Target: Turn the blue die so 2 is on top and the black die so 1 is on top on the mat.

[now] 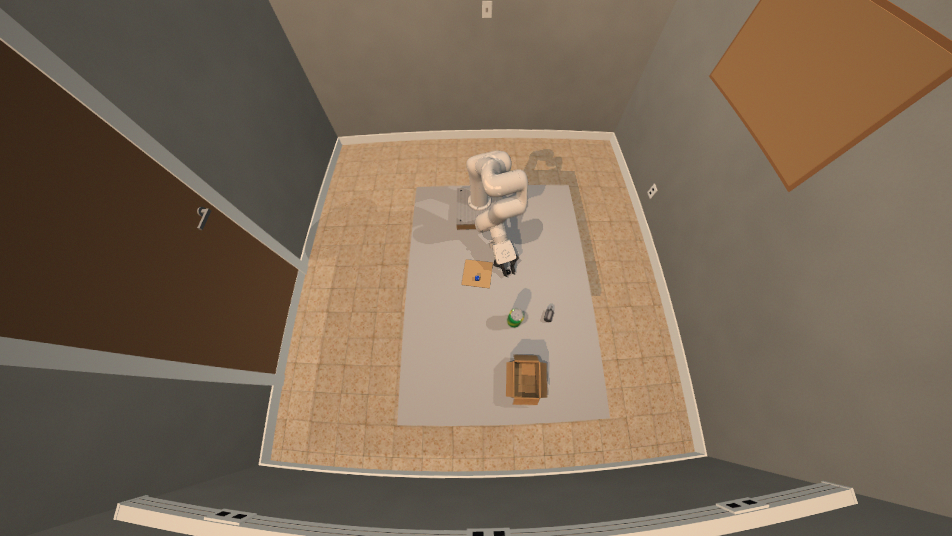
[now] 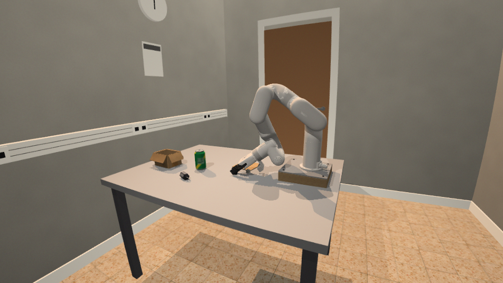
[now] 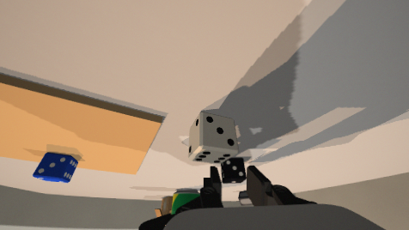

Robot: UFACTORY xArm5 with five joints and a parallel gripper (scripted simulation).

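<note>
Now: the black die 20 mm below my hand. From my hand the other things lie so: white die: 60 mm to the right, 50 mm behind, 20 mm below; then mat: 150 mm to the right, 30 mm ahead, 20 mm below; then blue die: 150 mm to the right, 60 mm ahead, 10 mm below.
</note>
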